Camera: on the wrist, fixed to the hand. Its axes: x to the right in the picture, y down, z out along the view.
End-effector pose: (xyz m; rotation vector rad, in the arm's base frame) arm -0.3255 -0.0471 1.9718 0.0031 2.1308 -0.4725
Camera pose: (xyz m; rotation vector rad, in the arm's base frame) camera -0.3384 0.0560 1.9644 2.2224 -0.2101 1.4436
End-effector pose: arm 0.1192 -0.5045 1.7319 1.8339 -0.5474 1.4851
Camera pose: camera 0.0235 -0.5380 1.7557 0.5288 1.7929 -0.5695
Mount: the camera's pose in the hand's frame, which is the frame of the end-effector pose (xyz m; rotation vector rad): -0.0047 0.0956 -0.0410 0.2056 0.2611 -3.0106
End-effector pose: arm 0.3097 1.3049 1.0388 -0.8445 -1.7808 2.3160
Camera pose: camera 0.3571 1.3086 0.9461 1.0678 -0.5359 0.0186
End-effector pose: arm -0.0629 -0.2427 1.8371 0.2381 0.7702 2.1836
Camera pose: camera -0.1360 -0.3126 1.8619 -0.7251 0.4280 -0.7530
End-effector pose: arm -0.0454 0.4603 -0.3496 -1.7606 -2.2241 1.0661
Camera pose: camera 0.0537 0.4823 -0.3728 1.6489 -1.4521 -0.0880
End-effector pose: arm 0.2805 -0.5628 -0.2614 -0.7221 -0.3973 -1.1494
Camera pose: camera 0.3641 -0.5669 -0.3234 -0.6434 0.7685 1.9851
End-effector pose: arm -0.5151 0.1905 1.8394 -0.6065 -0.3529 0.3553
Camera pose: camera -0.5229 0.2418 1.7491 0.5467 -0.5738 -2.4955
